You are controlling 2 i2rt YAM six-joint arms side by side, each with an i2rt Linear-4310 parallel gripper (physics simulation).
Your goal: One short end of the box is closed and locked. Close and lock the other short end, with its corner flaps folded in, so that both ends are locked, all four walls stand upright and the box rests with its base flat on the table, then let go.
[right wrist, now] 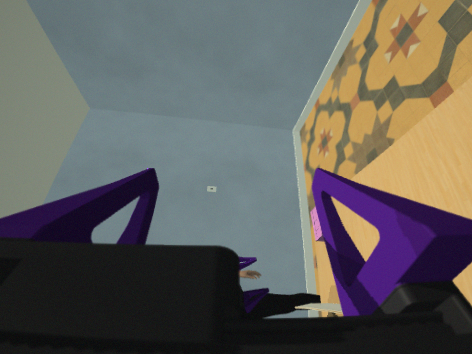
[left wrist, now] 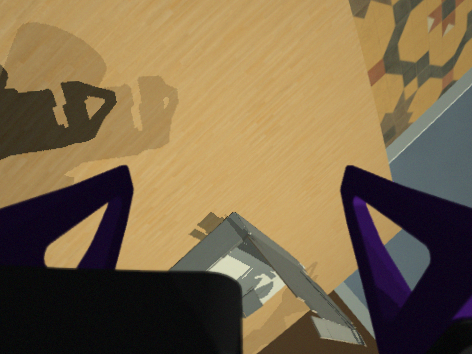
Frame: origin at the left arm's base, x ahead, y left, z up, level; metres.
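Where they show: left gripper, fingertip midpoint: [right wrist: 262, 274] [left wrist: 236, 177]; right gripper, fingertip midpoint: [right wrist: 235, 177].
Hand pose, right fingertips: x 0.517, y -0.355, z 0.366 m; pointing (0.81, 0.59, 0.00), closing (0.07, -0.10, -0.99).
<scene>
Each offset is from my right fingertips to the top centre of the thing. "spot": to the spot under its first point. Level surfaces: height alone.
The grey box @[spot: 0.345 m down, 0.197 m back, 0.163 m left] [left wrist: 202, 251] shows in part at the bottom of the left wrist view. Two of its walls stand up and meet at a corner, and part of its pale inside shows. A light flap @[spot: 0.129 m down, 0.093 m back, 0.120 m left] [left wrist: 336, 330] sticks out at the far end of the right-hand wall. The left gripper's body hides the rest, so I cannot tell how either short end stands. My left gripper [left wrist: 236, 177] is open and empty, above the table and apart from the box. My right gripper [right wrist: 235, 177] is open and empty, facing the wall. A thin pale edge @[spot: 0.120 m down, 0.099 m back, 0.143 m left] [right wrist: 320, 307], perhaps the box, shows low in its view.
The wooden table @[0.366 m down] [left wrist: 260, 100] [right wrist: 430, 135] has arm shadows on it in the left wrist view. Beyond it are a patterned floor [left wrist: 425, 45] [right wrist: 370, 100] and blue-grey walls. A pink object @[0.332 m down, 0.064 m ahead, 0.594 m left] [right wrist: 316, 224] shows behind the right gripper's finger. The other arm's purple fingers show low in the right wrist view.
</scene>
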